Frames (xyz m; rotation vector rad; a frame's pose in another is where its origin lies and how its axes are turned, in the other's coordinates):
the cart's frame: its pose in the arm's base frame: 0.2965 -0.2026 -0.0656 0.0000 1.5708 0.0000
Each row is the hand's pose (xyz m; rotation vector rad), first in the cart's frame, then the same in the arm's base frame.
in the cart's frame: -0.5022 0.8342 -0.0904 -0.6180 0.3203 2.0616
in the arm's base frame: 0.2061 0.6316 0.4366 1.1395 1.1531 2.1150
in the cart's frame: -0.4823 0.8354 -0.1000 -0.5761 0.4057 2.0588
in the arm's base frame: 0.1965 0.6328 0.4167 1.1856 1.2364 2.1069
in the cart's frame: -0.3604 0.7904 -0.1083 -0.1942 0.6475 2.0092
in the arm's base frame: 0.1882 0.5878 0.2948 1.5111 1.5283 1.8344
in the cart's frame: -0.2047 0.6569 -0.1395 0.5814 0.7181 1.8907
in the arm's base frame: 0.1570 0.4543 0.1391 2.0833 1.6172 1.1034
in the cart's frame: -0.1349 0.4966 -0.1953 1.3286 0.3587 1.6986
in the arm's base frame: 0.1012 0.2940 0.0693 2.4022 1.1828 0.2936
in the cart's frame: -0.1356 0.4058 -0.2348 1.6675 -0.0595 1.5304
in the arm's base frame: 0.0617 0.2032 0.0700 2.3797 0.7463 -0.1020
